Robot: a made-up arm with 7 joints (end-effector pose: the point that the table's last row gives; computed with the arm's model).
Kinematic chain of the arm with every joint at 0, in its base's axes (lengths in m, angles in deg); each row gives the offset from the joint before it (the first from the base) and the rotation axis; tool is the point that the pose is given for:
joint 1: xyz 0 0 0.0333 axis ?
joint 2: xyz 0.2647 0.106 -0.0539 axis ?
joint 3: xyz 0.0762 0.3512 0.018 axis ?
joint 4: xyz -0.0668 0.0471 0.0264 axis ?
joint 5: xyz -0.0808 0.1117 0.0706 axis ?
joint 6: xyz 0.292 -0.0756 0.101 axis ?
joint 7: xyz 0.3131 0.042 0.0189 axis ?
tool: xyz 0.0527 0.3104 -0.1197
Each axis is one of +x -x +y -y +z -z.
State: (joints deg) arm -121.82 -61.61 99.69 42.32 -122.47 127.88 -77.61
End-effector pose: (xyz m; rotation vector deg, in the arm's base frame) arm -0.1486 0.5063 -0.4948 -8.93 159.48 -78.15
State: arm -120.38 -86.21 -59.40 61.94 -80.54 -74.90 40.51
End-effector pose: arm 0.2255 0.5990 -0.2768 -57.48 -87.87 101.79
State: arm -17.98 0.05 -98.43 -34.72 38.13 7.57 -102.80
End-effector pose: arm 0.7600 0.6636 -0.2296 -75.25 1.59 -96.75
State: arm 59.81 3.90 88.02 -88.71 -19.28 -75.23 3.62
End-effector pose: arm 0.4617 0.4904 0.1849 3.13 -53.03 -12.23
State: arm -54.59 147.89 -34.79 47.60 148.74 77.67 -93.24
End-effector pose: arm 0.4769 -0.5331 -0.1962 -12.29 133.17 -107.92
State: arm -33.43 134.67 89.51 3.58 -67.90 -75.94 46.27
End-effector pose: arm -0.0130 0.2167 0.2890 33.28 117.98 9.05
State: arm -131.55 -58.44 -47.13 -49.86 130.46 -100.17 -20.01
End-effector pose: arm 0.1215 0.1818 0.1513 -32.92 -34.71 -151.83
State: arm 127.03 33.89 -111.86 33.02 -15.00 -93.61 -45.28
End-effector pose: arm -0.5981 0.4914 -0.0788 11.79 -94.10 -26.77
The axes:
joint 1: +y
joint 2: -z
joint 3: +x
joint 4: +y
joint 5: -x
joint 6: -z
joint 7: -y

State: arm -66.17 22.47 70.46 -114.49 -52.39 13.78 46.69
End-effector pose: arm -0.4189 0.1836 -0.0635 -58.25 85.90 17.69
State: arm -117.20 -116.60 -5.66 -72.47 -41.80 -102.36 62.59
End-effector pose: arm 0.1958 -0.5233 -0.0138 2.08 -66.18 -98.99
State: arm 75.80 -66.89 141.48 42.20 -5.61 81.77 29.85
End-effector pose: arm -0.0108 0.8874 0.2916 -52.37 -163.12 -15.59
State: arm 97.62 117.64 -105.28 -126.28 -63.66 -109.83 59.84
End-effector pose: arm -0.1259 0.2079 -0.2058 121.61 47.57 26.32
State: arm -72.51 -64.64 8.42 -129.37 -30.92 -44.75 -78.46
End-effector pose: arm -0.1281 0.1891 -0.4967 -56.99 -140.07 65.39
